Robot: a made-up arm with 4 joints. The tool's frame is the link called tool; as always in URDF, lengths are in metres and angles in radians. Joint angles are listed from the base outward.
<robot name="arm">
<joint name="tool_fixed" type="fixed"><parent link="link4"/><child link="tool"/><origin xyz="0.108 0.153 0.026" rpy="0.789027 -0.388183 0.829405"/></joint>
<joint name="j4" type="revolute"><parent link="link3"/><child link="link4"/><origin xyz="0.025 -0.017 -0.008" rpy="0 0 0"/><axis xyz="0 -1 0"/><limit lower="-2.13" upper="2.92"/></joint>
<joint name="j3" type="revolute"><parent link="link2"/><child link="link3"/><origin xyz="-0.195 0.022 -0.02" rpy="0 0 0"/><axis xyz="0.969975 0.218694 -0.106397"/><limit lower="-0.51" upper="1.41"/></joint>
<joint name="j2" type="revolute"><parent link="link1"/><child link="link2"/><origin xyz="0.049 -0.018 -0.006" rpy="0 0 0"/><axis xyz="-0.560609 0.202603 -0.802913"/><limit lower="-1.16" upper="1.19"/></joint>
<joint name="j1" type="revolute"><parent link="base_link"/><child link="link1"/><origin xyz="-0.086 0.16 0.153" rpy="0 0 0"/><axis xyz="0.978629 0.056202 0.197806"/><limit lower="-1.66" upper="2.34"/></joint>
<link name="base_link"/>
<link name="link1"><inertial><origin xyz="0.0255 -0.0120 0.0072"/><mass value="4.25"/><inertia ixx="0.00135" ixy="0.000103" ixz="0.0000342" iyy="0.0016" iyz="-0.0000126" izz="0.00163"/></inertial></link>
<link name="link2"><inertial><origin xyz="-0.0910 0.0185 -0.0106"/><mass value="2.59"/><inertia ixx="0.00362" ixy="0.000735" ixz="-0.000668" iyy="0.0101" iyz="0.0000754" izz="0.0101"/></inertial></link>
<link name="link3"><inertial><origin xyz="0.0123 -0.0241 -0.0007"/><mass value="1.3"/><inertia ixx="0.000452" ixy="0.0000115" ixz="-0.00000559" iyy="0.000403" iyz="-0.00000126" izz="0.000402"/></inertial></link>
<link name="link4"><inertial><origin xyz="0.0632 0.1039 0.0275"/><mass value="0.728"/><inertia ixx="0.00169" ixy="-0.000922" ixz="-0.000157" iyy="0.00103" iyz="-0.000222" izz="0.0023"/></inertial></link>
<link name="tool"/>
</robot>
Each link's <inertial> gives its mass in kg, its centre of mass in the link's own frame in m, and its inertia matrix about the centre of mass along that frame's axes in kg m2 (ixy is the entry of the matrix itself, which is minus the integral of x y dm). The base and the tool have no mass. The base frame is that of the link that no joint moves.
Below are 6 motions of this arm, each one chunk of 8 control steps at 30 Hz.
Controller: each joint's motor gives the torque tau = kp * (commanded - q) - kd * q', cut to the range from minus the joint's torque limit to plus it. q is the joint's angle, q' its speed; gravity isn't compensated. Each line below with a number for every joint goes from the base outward.
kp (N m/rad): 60 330 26 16
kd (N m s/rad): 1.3 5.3 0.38 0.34
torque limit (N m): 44 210 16 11
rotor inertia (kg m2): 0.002 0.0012 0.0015 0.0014
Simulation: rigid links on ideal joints. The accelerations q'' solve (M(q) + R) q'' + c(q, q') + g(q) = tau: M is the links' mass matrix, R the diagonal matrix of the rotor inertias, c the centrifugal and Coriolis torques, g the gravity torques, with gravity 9.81 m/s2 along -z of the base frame. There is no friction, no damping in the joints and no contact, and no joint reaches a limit. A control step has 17 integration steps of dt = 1/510 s. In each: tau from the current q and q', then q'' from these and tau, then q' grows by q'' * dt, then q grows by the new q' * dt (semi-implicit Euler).
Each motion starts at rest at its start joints. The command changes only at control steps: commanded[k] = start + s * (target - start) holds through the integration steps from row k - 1 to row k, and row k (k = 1, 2, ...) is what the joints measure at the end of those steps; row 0 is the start. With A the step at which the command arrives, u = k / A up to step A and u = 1 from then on. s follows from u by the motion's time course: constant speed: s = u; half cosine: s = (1 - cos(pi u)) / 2; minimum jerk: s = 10 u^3 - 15 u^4 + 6 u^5; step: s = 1 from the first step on.
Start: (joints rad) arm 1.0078 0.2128 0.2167 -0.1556
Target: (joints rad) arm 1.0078 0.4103 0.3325 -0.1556
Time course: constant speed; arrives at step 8
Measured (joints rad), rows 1 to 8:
1: 1.0016 0.2271 0.2367 -0.1645
2: 0.9978 0.2524 0.2491 -0.1697
3: 0.9955 0.2777 0.2619 -0.1726
4: 0.9946 0.3025 0.2770 -0.1724
5: 0.9942 0.3273 0.2924 -0.1713
6: 0.9934 0.3521 0.3070 -0.1709
7: 0.9922 0.3771 0.3213 -0.1713
8: 0.9910 0.4020 0.3356 -0.1717

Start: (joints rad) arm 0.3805 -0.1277 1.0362 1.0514
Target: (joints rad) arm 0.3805 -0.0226 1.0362 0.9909
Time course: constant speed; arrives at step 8
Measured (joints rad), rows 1 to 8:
1: 0.3914 -0.1222 1.0466 1.0428
2: 0.3981 -0.1102 1.0618 1.0321
3: 0.3978 -0.0967 1.0596 1.0232
4: 0.3944 -0.0829 1.0517 1.0161
5: 0.3923 -0.0695 1.0495 1.0085
6: 0.3921 -0.0564 1.0518 1.0004
7: 0.3920 -0.0433 1.0536 0.9924
8: 0.3912 -0.0300 1.0533 0.9847

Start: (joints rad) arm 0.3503 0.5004 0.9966 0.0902
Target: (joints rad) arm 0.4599 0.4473 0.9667 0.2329
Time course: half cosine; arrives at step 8
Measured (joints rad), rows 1 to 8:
1: 0.3347 0.4967 1.0033 0.0820
2: 0.3344 0.4919 0.9948 0.0842
3: 0.3523 0.4830 0.9882 0.1045
4: 0.3765 0.4721 0.9868 0.1368
5: 0.4003 0.4613 0.9841 0.1688
6: 0.4200 0.4522 0.9800 0.1941
7: 0.4335 0.4462 0.9772 0.2110
8: 0.4394 0.4439 0.9768 0.2184

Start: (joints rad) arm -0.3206 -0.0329 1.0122 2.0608
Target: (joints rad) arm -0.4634 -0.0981 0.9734 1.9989
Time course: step
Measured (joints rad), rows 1 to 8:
1: -0.4268 -0.0948 0.9824 2.0114
2: -0.4536 -0.0971 0.9616 2.0153
3: -0.4595 -0.0929 0.9571 2.0228
4: -0.4581 -0.0939 0.9626 2.0210
5: -0.4547 -0.0949 0.9705 2.0147
6: -0.4531 -0.0952 0.9730 2.0116
7: -0.4537 -0.0949 0.9707 2.0127
8: -0.4549 -0.0946 0.9679 2.0150

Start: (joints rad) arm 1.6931 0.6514 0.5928 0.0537
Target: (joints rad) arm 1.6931 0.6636 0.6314 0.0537
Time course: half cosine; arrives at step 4
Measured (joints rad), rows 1 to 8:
1: 1.6892 0.6432 0.6062 0.0529
2: 1.6902 0.6465 0.6247 0.0585
3: 1.6907 0.6511 0.6384 0.0594
4: 1.6899 0.6531 0.6432 0.0586
5: 1.6895 0.6531 0.6421 0.0576
6: 1.6895 0.6531 0.6414 0.0570
7: 1.6896 0.6531 0.6417 0.0572
8: 1.6897 0.6531 0.6419 0.0575

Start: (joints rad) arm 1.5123 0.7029 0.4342 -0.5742
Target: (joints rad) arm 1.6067 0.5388 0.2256 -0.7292
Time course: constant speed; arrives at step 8
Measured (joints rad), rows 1 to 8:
1: 1.5070 0.6748 0.4092 -0.5858
2: 1.5166 0.6532 0.3768 -0.6116
3: 1.5304 0.6325 0.3495 -0.6327
4: 1.5445 0.6116 0.3251 -0.6498
5: 1.5579 0.5908 0.2994 -0.6678
6: 1.5703 0.5702 0.2726 -0.6875
7: 1.5824 0.5495 0.2457 -0.7076
8: 1.5946 0.5288 0.2192 -0.7274

